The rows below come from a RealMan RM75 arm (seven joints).
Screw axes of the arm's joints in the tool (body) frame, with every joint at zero. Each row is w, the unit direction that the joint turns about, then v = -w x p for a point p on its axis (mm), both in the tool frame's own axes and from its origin. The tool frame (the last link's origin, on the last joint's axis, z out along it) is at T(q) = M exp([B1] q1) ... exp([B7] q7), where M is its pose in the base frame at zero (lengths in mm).
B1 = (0, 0, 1, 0, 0, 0)
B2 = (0, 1, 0, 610, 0, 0)
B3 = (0, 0, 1, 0, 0, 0)
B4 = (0, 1, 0, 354, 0, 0)
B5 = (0, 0, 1, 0, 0, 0)
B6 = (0, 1, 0, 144, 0, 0)
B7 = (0, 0, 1, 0, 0, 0)
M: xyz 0 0 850.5 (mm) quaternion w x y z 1 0 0 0
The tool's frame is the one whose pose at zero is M.
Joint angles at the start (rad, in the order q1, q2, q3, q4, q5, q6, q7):
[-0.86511, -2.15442, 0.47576, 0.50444, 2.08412, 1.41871, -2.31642]
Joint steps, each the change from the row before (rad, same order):
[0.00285, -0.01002, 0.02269, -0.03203, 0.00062, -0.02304, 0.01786]
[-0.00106, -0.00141, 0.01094, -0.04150, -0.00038, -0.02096, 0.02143]
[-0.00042, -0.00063, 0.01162, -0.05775, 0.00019, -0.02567, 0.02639]
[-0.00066, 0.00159, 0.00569, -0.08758, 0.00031, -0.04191, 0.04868]
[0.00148, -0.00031, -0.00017, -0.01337, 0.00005, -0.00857, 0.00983]
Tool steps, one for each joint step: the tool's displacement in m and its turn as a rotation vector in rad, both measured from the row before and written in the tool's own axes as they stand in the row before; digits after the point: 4 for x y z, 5 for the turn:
[-0.0110, -0.0049, 0.0078, 0.00922, -0.02240, -0.00937]
[-0.0084, -0.0046, 0.0057, 0.00610, -0.01515, -0.00999]
[-0.0118, -0.0063, 0.0068, 0.00744, -0.02059, -0.01838]
[-0.0164, -0.0095, 0.0085, 0.01306, -0.01992, -0.02169]
[-0.0028, -0.0020, 0.0011, 0.00371, -0.00077, -0.00286]

